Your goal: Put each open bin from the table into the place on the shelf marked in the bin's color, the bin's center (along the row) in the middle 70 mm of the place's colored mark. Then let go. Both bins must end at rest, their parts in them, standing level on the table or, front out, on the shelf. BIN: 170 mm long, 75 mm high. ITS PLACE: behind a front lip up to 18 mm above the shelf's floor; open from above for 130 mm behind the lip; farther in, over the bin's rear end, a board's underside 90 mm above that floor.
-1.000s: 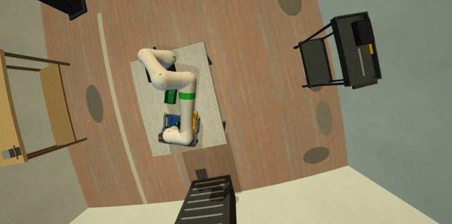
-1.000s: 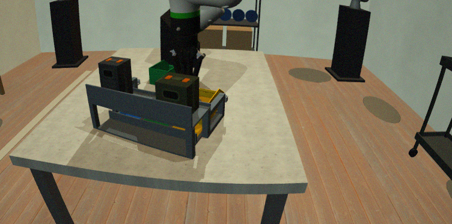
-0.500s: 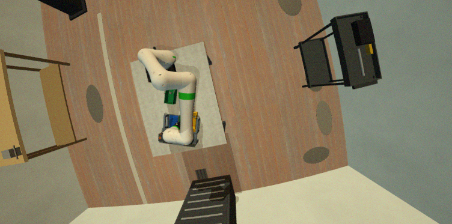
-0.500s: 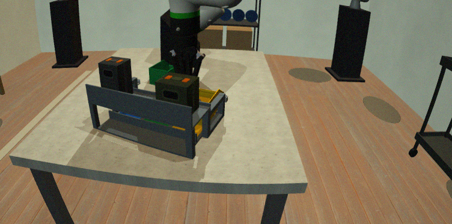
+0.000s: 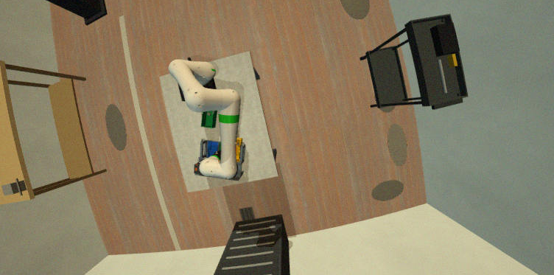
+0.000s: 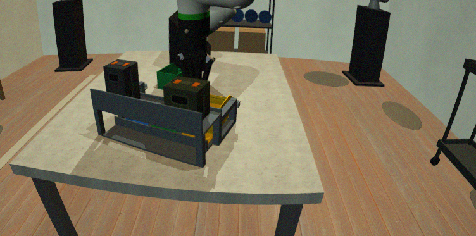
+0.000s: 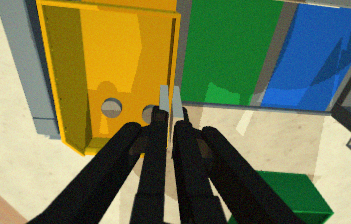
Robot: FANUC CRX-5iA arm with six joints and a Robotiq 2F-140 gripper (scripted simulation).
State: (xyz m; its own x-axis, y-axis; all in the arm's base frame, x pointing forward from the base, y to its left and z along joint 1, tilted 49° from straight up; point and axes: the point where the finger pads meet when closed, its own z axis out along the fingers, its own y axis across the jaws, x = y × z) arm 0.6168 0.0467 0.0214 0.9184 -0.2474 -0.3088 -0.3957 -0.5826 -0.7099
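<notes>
My gripper is now 10 mm short of the yellow bin, 50 mm to the right of it and 40 mm above it. Also, from my hand: green bin (310 mm behind, 100 mm to the right, 50 mm below).
</notes>
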